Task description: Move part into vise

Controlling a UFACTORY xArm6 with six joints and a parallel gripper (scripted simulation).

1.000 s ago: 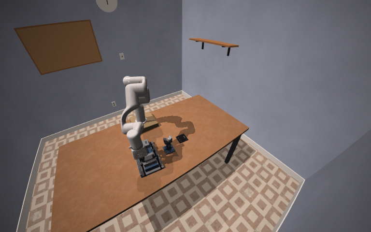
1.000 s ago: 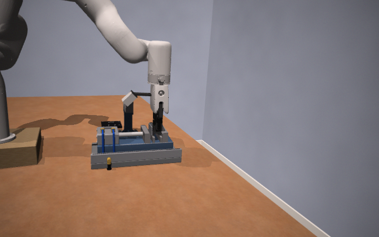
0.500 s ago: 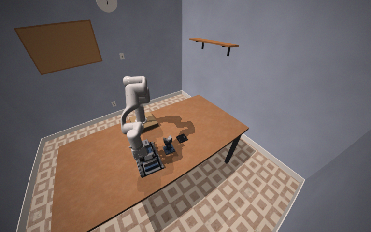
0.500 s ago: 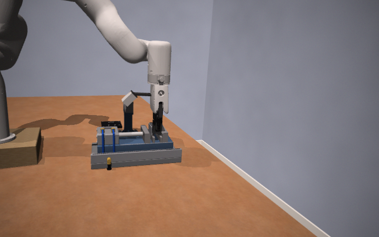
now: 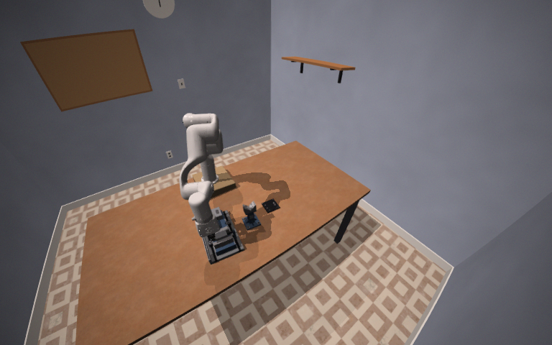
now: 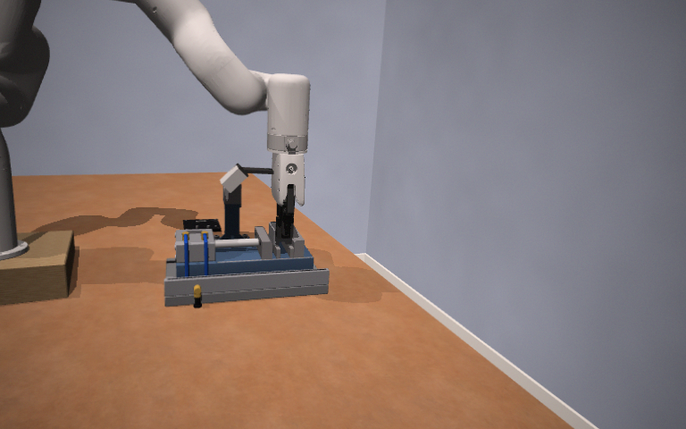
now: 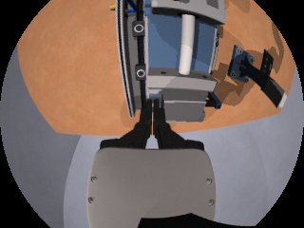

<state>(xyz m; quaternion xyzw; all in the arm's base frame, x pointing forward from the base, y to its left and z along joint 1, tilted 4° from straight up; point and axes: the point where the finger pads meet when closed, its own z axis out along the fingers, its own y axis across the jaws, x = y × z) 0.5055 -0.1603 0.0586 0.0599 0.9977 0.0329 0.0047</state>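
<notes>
Right now my hand is 4 cm to the right of the part and 3 cm above it. From my hand the other things lie so: moving jaw 5 cm to the left, 4 cm below, 3 cm behind; black work stop 9 cm to the left, 3 cm below, 1 cm ahead; fixed jaw 4 cm to the left, 4 cm below, 3 cm ahead.
</notes>
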